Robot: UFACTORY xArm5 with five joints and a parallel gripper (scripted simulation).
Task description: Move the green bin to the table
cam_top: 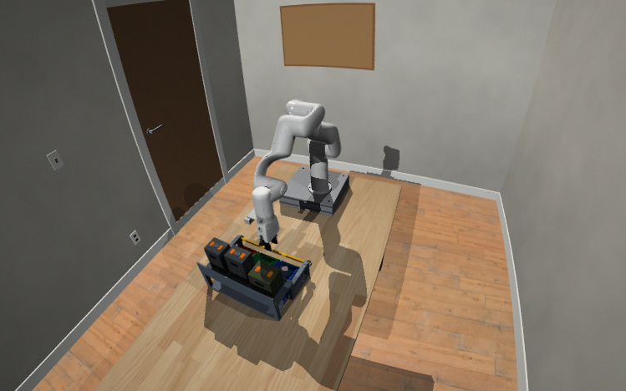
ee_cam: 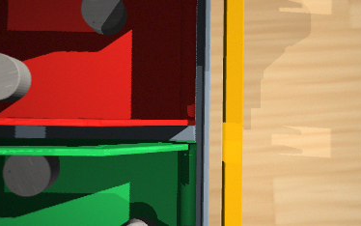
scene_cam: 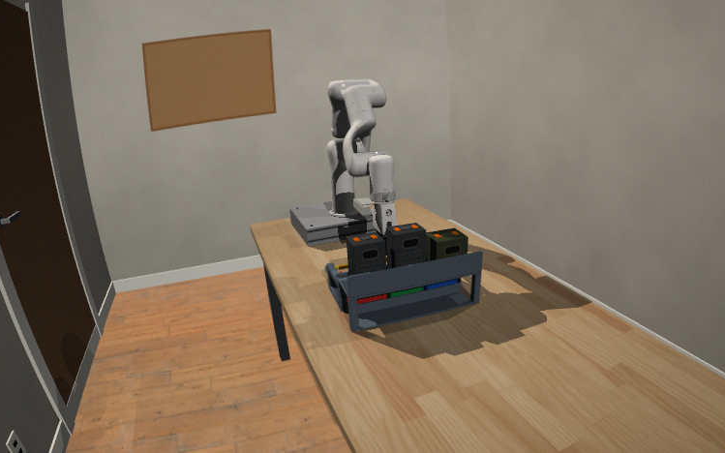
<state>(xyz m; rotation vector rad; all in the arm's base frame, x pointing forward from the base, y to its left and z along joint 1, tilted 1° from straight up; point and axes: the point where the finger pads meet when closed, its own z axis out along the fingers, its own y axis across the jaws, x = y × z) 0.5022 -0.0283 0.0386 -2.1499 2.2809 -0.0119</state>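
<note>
The yellow bar lies 50 mm below my hand. The rest, counted from my hand: grey cylinder: 130 mm ahead, 40 mm to the right, 90 mm below; then grey shelf: 130 mm ahead, 10 mm to the right, 40 mm below; then green open bin: 100 mm ahead, 10 mm to the right, 60 mm below.
</note>
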